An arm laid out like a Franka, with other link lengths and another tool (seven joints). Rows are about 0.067 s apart.
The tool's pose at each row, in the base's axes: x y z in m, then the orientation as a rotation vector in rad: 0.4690, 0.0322, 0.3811, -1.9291, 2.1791, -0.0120; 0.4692, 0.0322, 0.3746, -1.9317, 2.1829, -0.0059; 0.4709, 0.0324, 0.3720, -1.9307, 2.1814, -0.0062; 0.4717, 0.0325, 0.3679, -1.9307, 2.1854, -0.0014; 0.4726, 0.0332, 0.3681, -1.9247, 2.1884, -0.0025; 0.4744, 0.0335, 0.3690, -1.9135, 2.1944, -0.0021; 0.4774, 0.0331, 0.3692, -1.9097, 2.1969, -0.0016; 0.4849, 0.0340, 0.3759, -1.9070, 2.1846, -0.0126; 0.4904, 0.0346, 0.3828, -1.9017, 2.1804, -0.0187; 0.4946, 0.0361, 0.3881, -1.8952, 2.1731, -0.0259; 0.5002, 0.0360, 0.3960, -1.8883, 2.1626, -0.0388; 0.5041, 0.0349, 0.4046, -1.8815, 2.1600, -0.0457
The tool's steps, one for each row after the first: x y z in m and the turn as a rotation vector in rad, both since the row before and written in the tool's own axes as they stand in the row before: 0.0011, 0.0008, 0.0064, -0.0061, 0.0007, 0.0008; 0.0001, -0.0012, 0.0029, 0.0013, -0.0012, -0.0002; 0.0005, -0.0001, 0.0041, -0.0043, 0.0002, 0.0022; -0.0008, -0.0008, 0.0001, 0.0021, -0.0005, 0.0043; -0.0006, -0.0019, -0.0005, 0.0024, -0.0017, 0.0084; 0.0000, -0.0030, 0.0003, 0.0004, -0.0004, 0.0031; -0.0030, -0.0082, -0.0051, 0.0125, -0.0037, -0.0050; -0.0024, -0.0064, -0.0056, 0.0076, -0.0022, 0.0004; -0.0029, -0.0048, -0.0041, 0.0101, -0.0041, -0.0005; -0.0020, -0.0069, -0.0065, 0.0147, -0.0035, -0.0022; -0.0010, -0.0056, -0.0076, 0.0080, -0.0014, 0.0018
